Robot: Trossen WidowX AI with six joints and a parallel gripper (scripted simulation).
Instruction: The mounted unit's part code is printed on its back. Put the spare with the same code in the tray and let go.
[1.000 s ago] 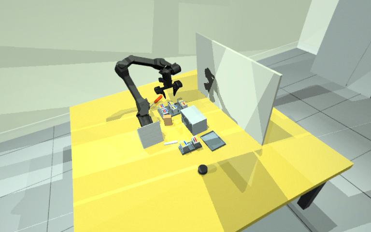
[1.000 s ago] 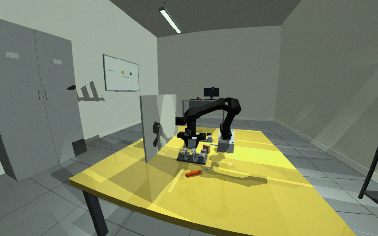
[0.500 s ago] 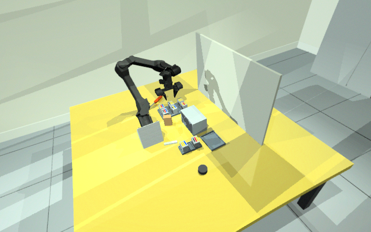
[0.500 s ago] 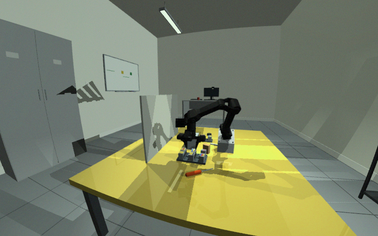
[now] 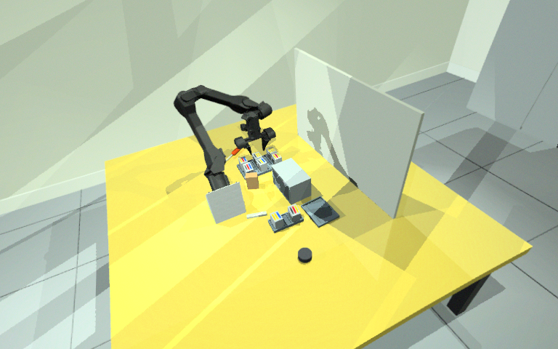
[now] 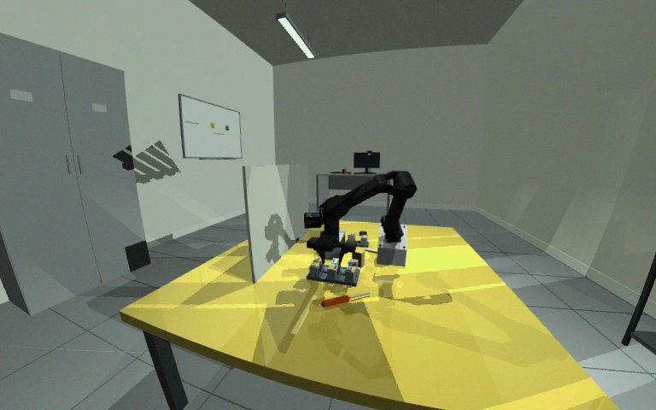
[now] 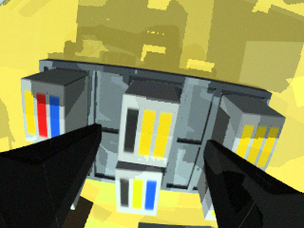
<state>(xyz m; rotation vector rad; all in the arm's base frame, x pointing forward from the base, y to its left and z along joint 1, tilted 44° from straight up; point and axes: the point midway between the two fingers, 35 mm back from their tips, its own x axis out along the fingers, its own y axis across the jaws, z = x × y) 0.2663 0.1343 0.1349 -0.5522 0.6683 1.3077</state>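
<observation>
Right now my gripper tip is 2 cm above the grey spare. Also, from my gripper tip: white bar (29 cm to the right, 18 cm behind, 6 cm below); brown block (13 cm to the right, 11 cm behind, 3 cm below); mounted unit (24 cm to the right, 2 cm ahead, 1 cm below).
</observation>
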